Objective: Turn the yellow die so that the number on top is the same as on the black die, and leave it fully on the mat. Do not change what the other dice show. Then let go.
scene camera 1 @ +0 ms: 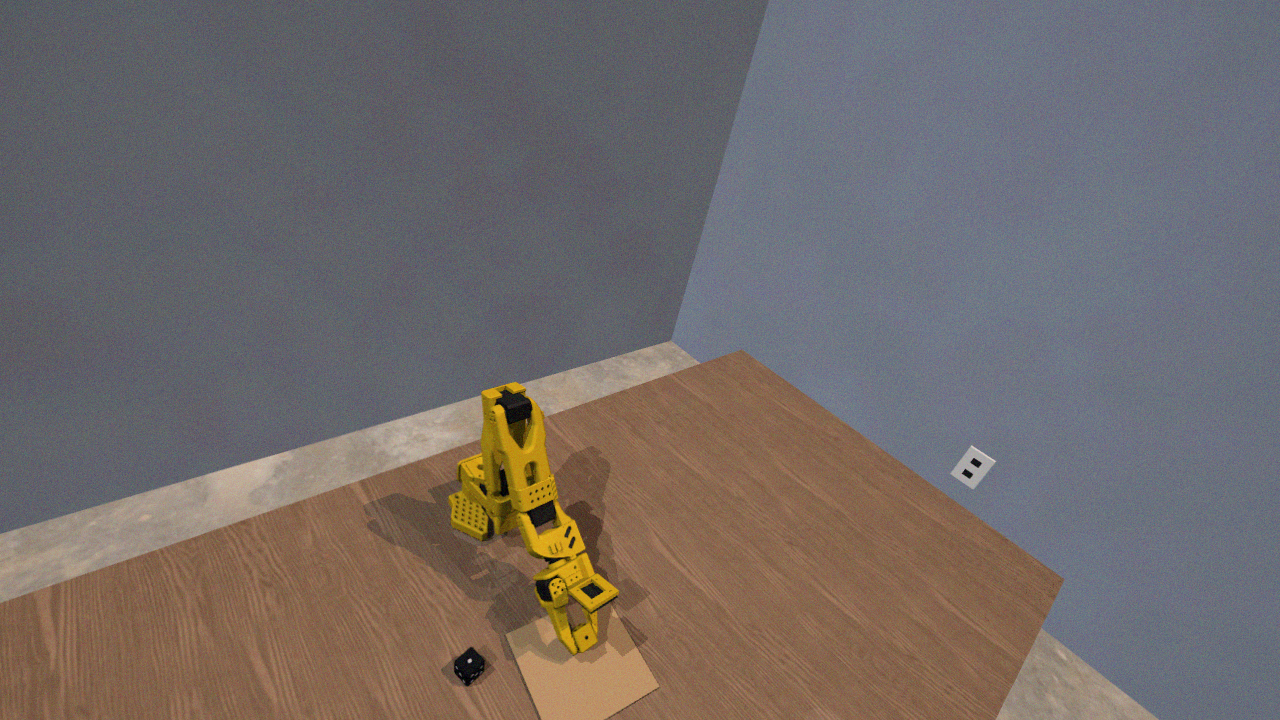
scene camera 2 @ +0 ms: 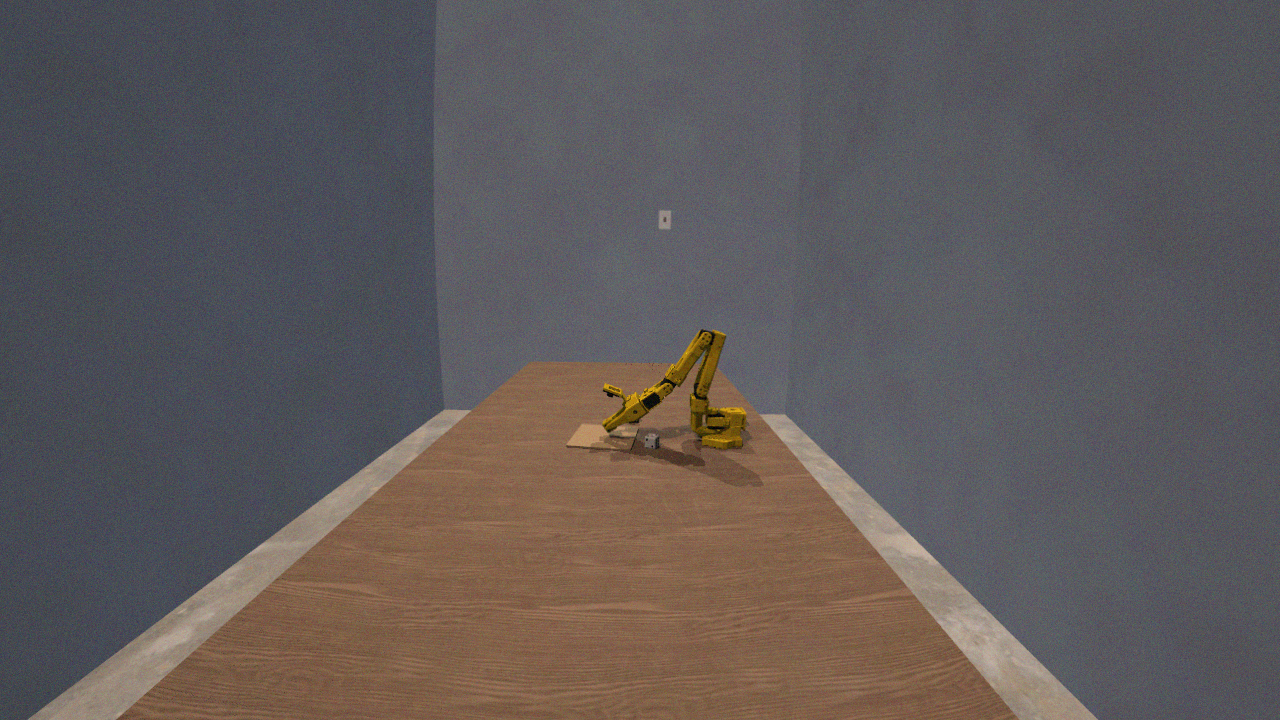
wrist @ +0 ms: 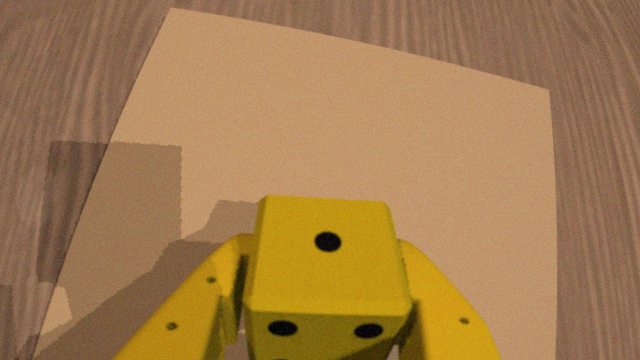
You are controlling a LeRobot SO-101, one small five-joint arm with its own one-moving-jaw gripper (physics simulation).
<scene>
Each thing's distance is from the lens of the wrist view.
tan mat [wrist: 225, 111]: 11 cm
yellow die [wrist: 322, 271]: 6 cm
The marked spots on the yellow die and the tan mat are 7 cm apart.
</scene>
